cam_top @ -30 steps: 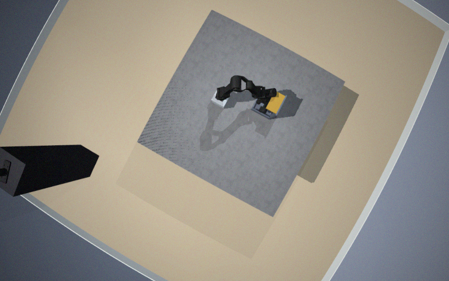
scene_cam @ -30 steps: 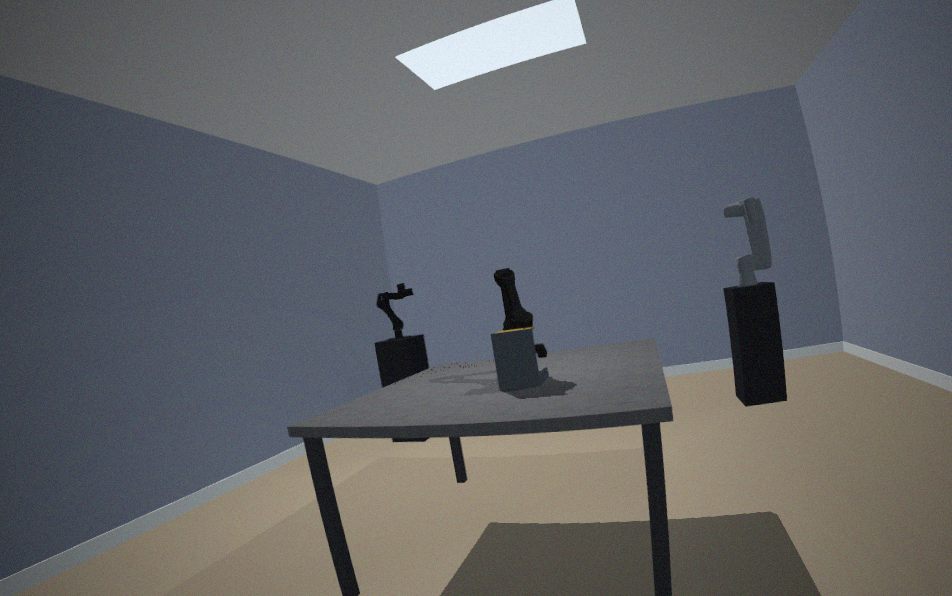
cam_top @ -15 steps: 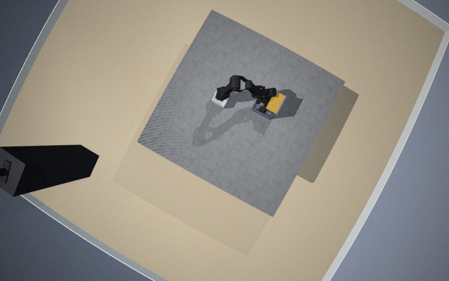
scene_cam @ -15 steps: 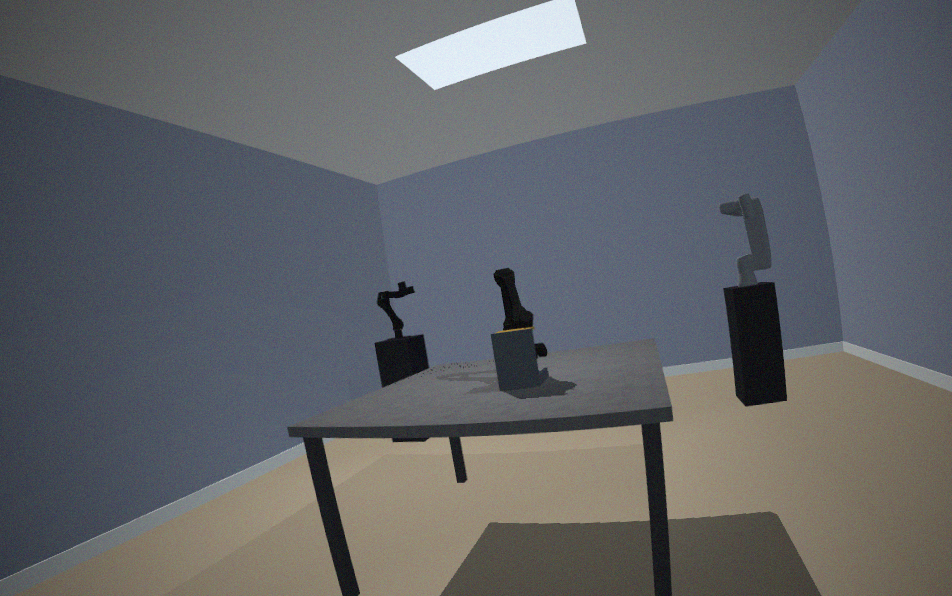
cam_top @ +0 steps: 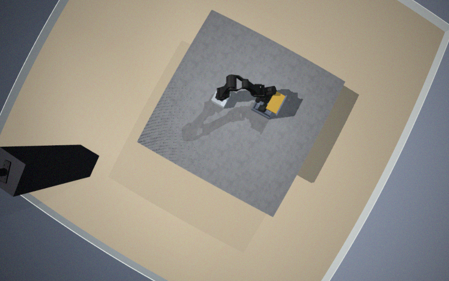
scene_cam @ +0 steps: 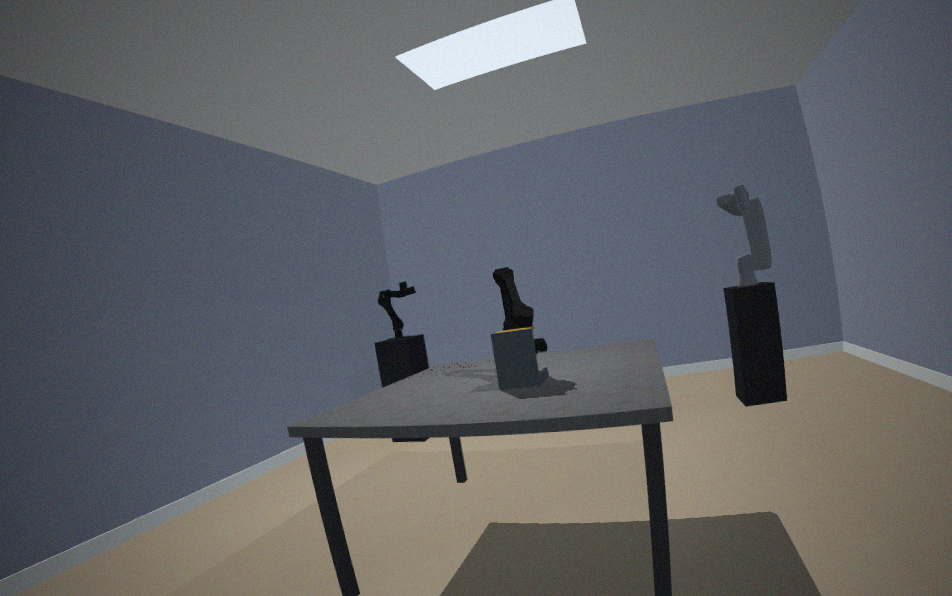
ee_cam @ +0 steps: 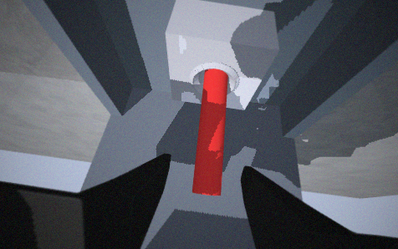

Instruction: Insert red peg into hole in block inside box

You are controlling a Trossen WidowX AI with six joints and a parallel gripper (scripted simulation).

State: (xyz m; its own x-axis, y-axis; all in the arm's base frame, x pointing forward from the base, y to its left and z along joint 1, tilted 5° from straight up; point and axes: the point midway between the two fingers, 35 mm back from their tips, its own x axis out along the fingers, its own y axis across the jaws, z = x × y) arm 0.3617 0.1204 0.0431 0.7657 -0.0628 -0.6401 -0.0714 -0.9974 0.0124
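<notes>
My gripper tip is 20 mm past the red peg and 20 mm above it. From my gripper tip the other things lie so: orange roof (130 mm above, 10 mm to the right, 10 mm behind).
</notes>
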